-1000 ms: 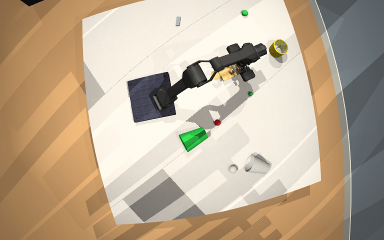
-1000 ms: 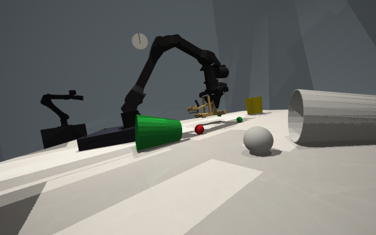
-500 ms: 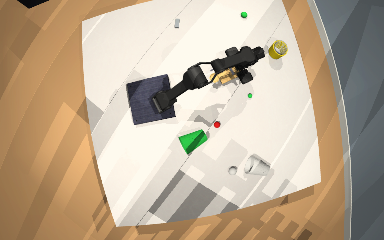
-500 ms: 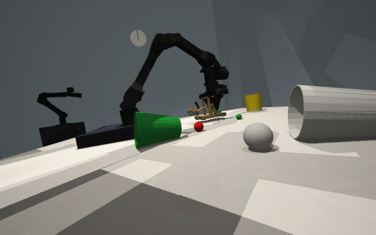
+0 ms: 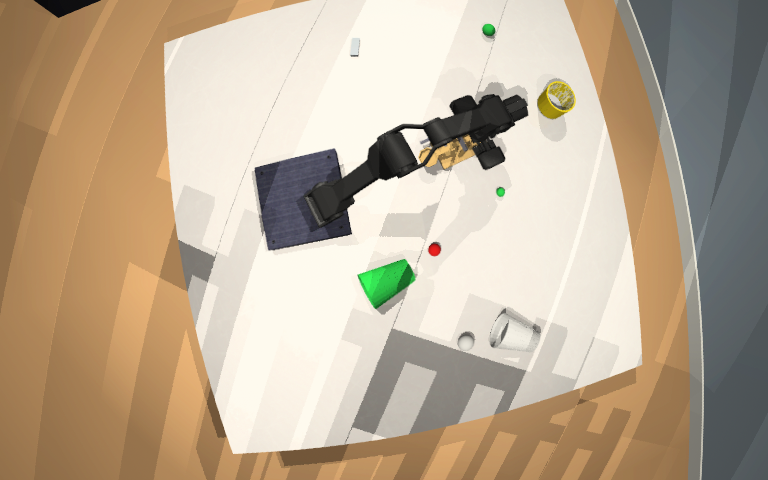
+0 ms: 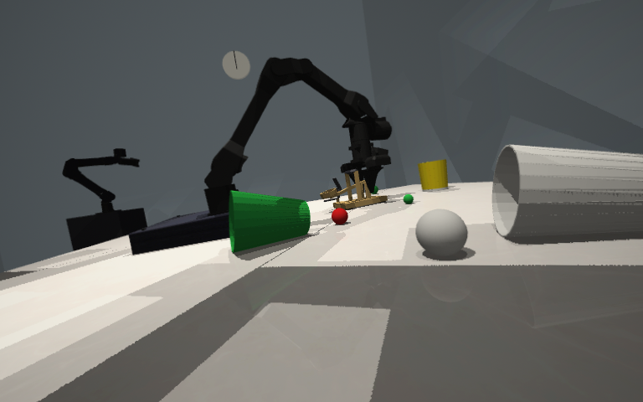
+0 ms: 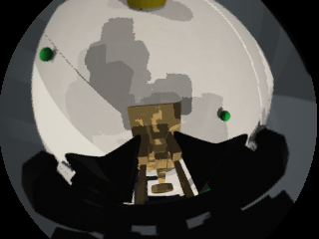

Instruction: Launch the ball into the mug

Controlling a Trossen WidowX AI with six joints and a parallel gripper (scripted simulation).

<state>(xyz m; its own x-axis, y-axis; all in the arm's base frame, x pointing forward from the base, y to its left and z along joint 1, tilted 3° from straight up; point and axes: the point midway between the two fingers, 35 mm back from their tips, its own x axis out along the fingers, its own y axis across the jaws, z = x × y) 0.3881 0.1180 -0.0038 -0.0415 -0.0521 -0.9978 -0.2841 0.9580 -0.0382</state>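
The red ball is 14 cm behind my gripper tip, 26 cm to the right of it and 2 cm below it. The rest, counted from my gripper tip: wooden catapult 7 cm behind, 1 cm to the right, 2 cm above; small green ball 6 cm ahead, 15 cm to the right, 2 cm below; yellow mug 27 cm ahead, 8 cm to the left.
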